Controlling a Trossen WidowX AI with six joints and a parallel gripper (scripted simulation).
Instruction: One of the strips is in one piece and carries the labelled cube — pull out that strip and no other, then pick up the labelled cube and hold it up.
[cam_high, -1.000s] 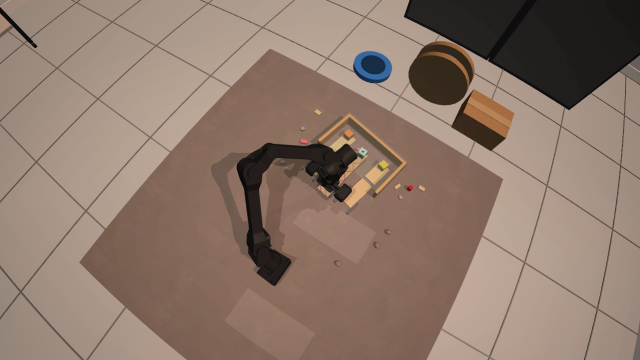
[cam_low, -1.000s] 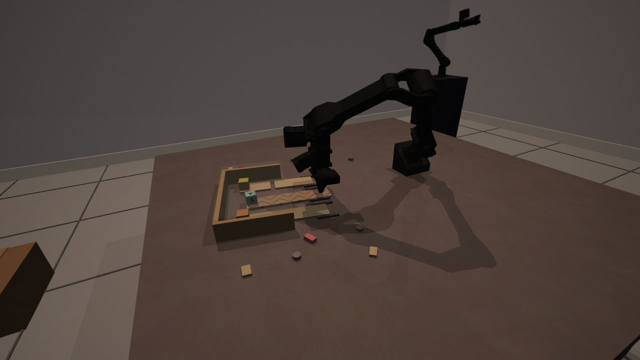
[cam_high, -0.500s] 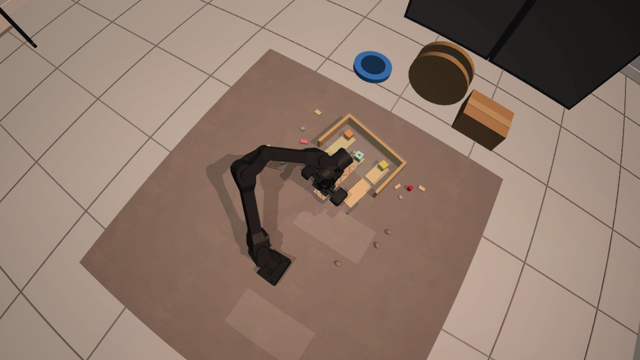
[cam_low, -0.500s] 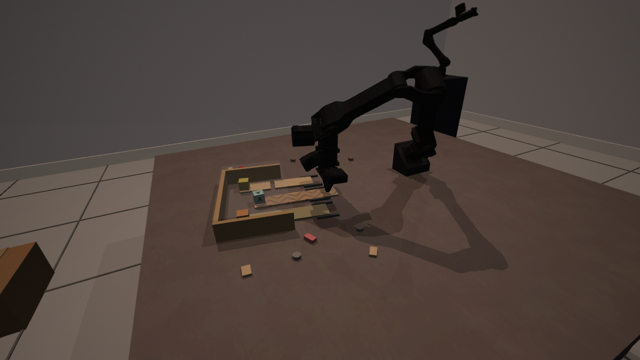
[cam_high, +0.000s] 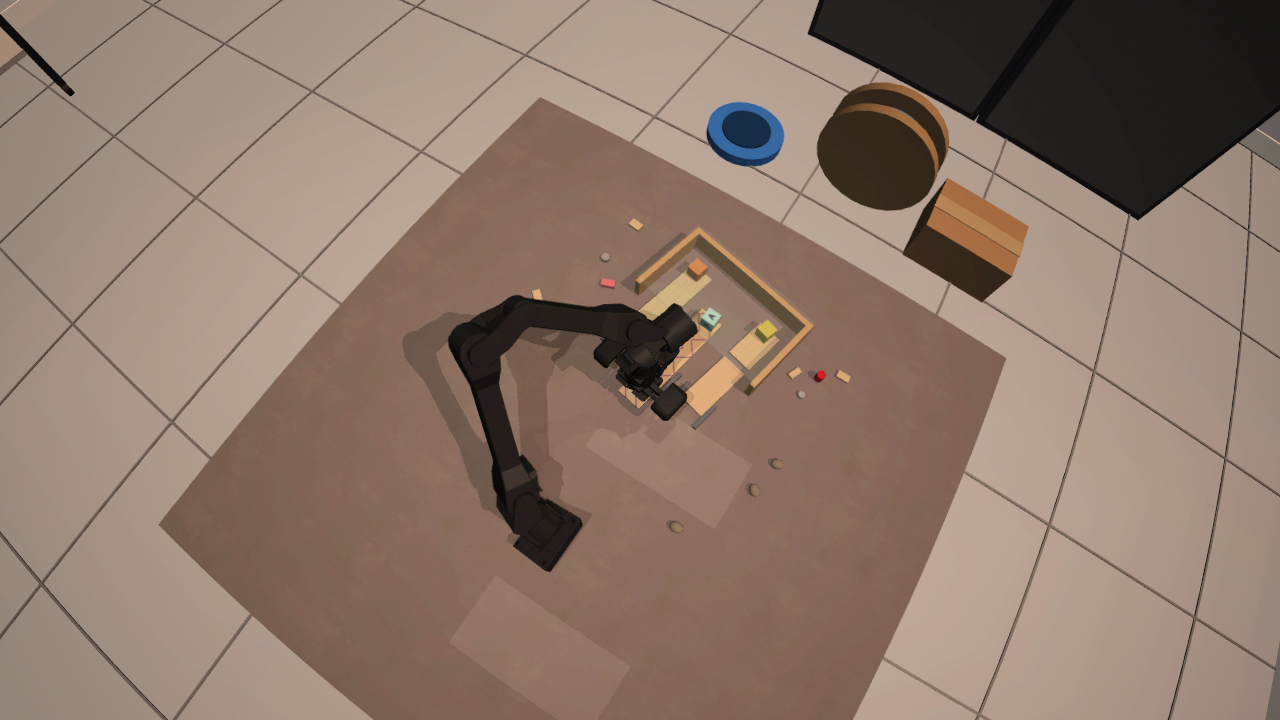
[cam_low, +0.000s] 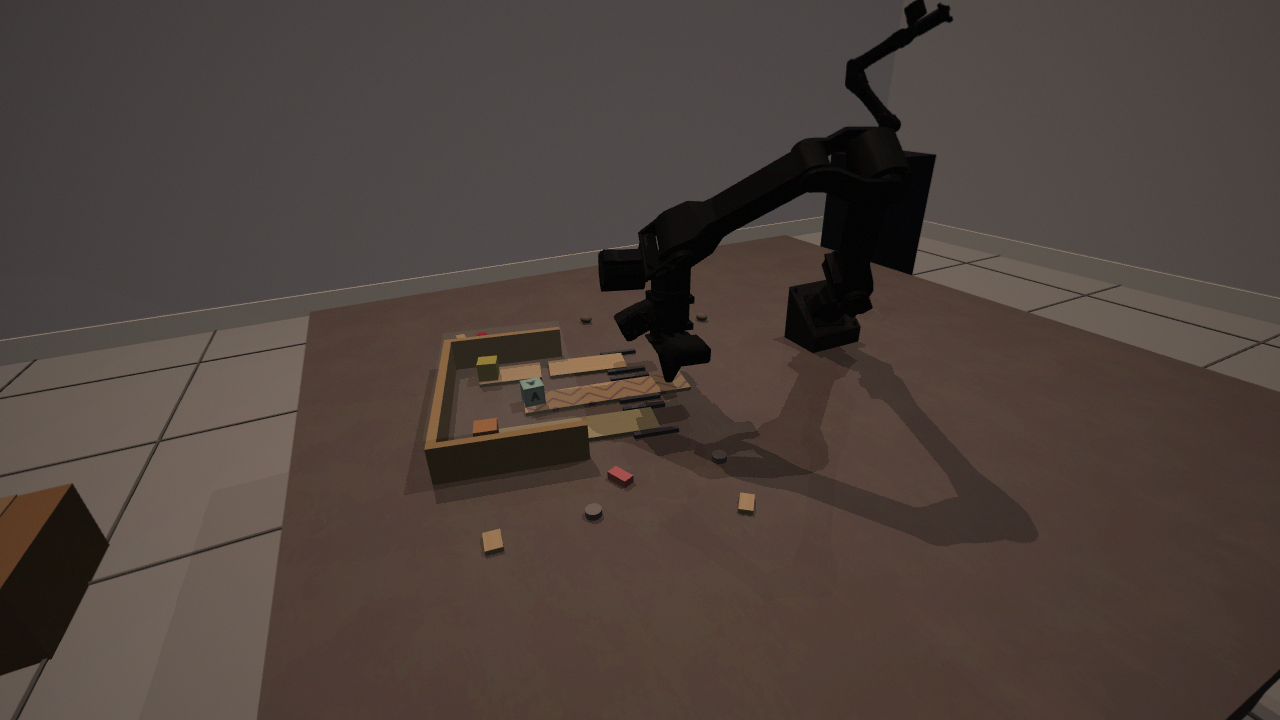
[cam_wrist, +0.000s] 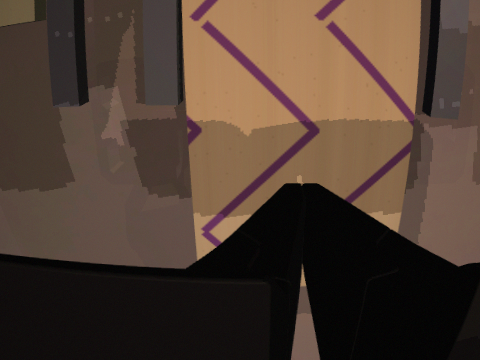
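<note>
Now: the pale teal labelled cube 210 mm ahead of my gripper tip, 20 mm to the right of it and 20 mm above it.
</note>
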